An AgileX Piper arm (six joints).
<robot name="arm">
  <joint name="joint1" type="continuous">
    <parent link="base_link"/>
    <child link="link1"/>
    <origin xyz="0 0 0.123" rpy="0 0 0"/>
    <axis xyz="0 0 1"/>
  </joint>
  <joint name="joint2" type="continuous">
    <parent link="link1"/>
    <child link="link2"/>
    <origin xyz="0 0 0" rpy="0 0 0"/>
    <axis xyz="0 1 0"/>
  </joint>
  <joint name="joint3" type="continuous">
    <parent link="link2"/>
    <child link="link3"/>
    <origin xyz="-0.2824 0 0.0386" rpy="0 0 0"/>
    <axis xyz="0 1 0"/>
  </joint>
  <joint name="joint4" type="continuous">
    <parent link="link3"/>
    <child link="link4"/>
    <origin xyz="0.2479 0 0.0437" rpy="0 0 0"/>
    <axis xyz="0.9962 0 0.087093"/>
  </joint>
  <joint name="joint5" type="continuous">
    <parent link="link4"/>
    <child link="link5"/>
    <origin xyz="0 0 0" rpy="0 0 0"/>
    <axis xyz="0 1 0"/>
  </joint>
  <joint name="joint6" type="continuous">
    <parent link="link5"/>
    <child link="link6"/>
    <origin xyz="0.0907 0 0.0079" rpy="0 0 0"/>
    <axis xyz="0.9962 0 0.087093"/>
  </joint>
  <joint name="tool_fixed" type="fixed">
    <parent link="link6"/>
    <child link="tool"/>
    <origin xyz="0 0 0" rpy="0 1.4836 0"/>
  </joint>
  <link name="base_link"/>
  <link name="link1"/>
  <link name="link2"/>
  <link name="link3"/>
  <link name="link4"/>
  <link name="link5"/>
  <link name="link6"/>
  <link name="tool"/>
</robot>
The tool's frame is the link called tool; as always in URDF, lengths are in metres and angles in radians. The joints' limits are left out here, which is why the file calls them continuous.
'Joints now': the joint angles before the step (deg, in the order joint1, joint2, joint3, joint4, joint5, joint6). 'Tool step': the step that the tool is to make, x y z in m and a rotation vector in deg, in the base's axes. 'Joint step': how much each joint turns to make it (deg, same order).
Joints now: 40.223, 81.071, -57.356, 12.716, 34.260, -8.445
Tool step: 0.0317, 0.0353, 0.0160, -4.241, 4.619, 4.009
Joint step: 0.634, 10.342, -16.187, -0.541, 12.513, -0.780
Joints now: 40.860, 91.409, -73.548, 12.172, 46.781, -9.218
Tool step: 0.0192, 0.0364, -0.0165, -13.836, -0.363, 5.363
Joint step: 4.364, 10.815, -11.895, -12.173, 10.055, 2.911
